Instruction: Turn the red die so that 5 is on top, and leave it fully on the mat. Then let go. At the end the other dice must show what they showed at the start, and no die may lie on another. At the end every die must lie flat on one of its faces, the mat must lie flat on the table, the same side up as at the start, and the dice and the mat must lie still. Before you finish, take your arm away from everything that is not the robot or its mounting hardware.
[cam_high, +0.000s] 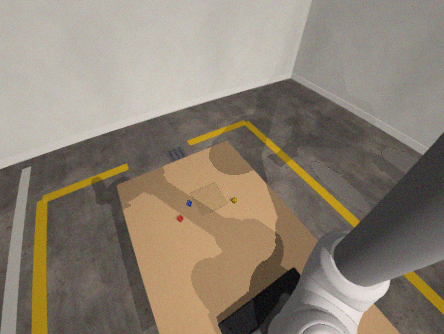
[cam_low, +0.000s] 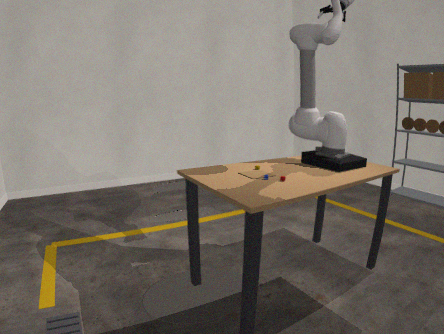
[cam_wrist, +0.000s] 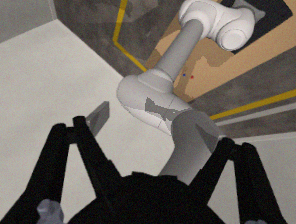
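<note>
Right now my hand is 580 mm short of the yellow die, 150 mm to the left of it and 980 mm above it. From my hand the other things lie so: red die (670 mm ahead, 100 mm to the left, 980 mm below); tan mat (670 mm ahead, 70 mm to the right, 990 mm below); blue die (710 mm ahead, 20 mm to the left, 980 mm below).
</note>
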